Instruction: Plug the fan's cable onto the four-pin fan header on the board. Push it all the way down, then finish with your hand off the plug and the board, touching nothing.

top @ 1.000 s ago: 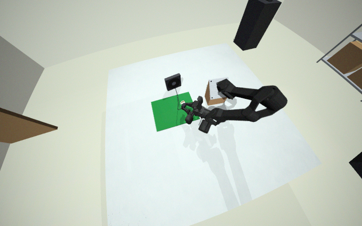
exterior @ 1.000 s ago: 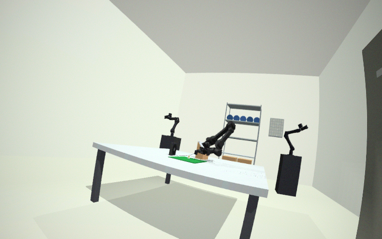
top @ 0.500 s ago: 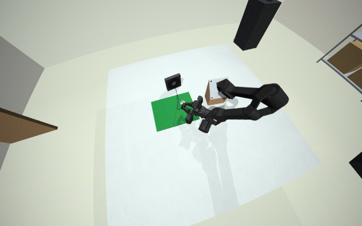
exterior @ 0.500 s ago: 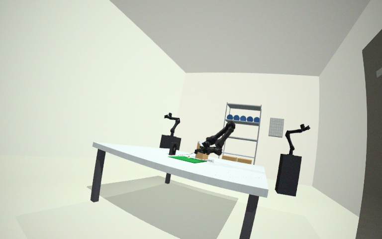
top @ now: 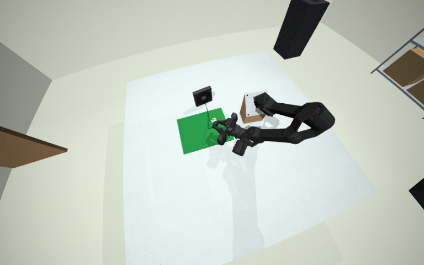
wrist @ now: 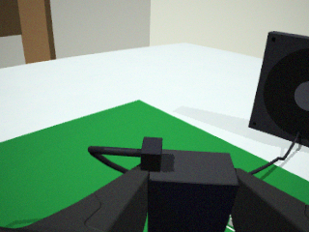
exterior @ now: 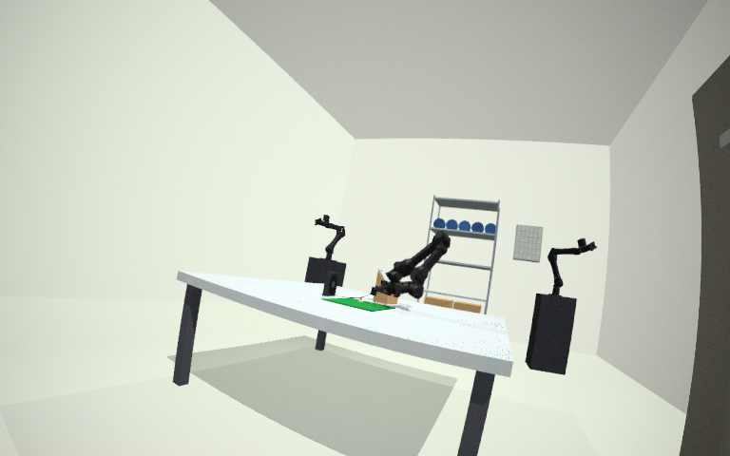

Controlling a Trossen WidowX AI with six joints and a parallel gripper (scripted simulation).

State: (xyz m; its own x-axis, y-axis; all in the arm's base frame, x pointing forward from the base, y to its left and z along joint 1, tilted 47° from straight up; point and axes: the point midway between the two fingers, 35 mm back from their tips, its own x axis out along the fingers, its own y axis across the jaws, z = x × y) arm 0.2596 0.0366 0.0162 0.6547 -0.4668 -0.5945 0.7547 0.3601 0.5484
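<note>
Right now my gripper tip is 6 cm short of the green board, 3 cm to the left of it and 9 cm above it. Also, from my gripper tip: black plug: 1 cm below; black fan: 1 cm behind, 22 cm to the right, 2 cm below.
</note>
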